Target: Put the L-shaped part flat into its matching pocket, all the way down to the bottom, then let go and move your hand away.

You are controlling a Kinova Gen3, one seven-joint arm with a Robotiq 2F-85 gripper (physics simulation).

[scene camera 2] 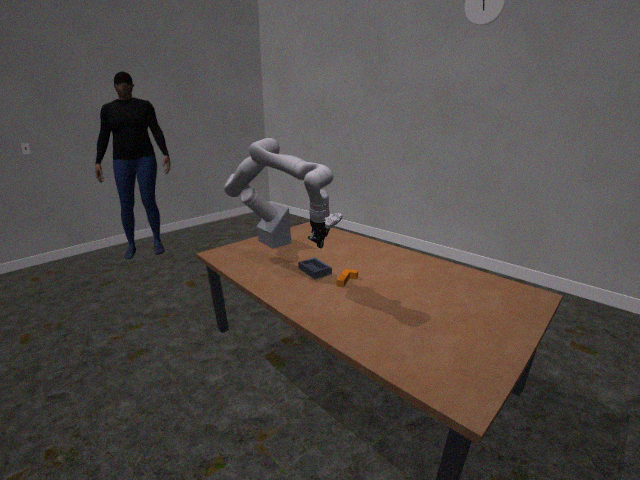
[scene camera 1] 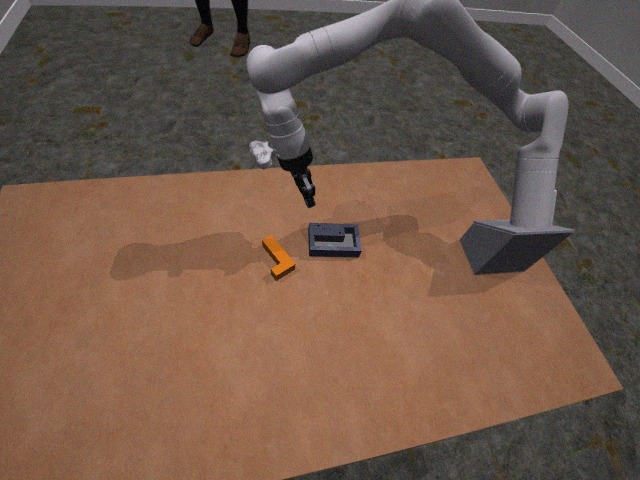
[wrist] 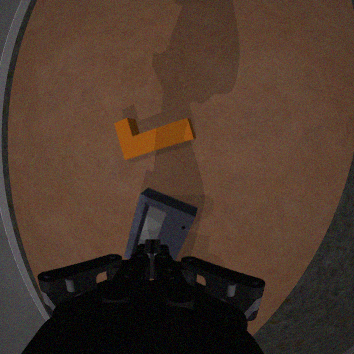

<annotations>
my gripper: shut, holds nothing
an orange L-shaped part (scene camera 1: 285, 265): on the table
</annotations>
